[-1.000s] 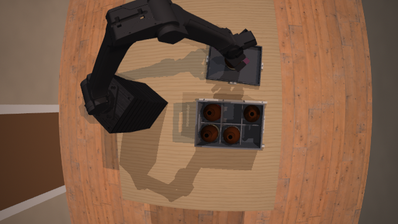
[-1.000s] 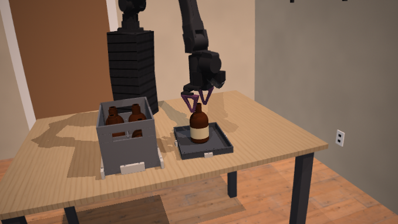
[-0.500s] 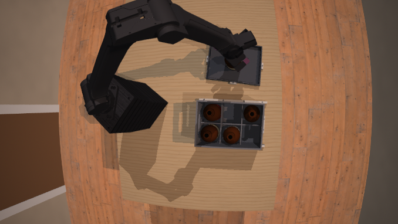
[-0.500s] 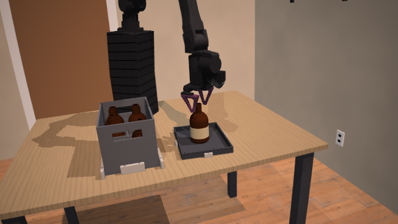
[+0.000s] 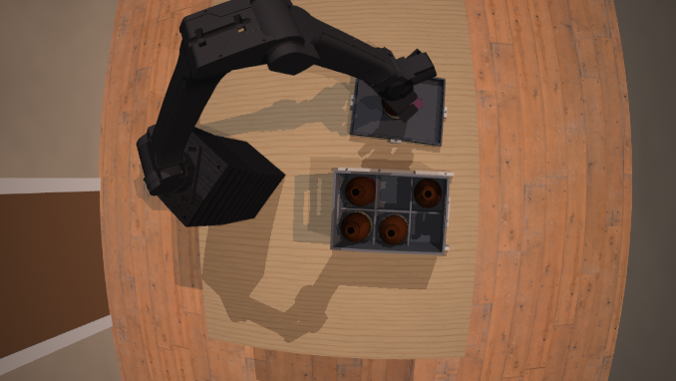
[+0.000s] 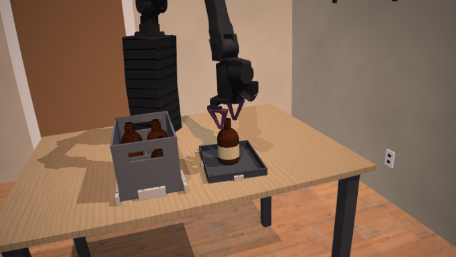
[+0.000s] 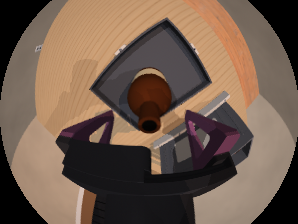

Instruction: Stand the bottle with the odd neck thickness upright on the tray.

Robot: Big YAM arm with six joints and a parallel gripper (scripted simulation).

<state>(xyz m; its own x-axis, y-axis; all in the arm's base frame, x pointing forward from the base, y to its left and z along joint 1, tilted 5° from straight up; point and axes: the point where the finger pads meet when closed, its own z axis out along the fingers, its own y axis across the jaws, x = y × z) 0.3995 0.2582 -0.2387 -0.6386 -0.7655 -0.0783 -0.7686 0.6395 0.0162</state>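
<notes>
My hand is 140 mm above the dark tray. From my hand the other things lie so: grey crate (20 mm ahead, 280 mm to the right, 70 mm below).
</notes>
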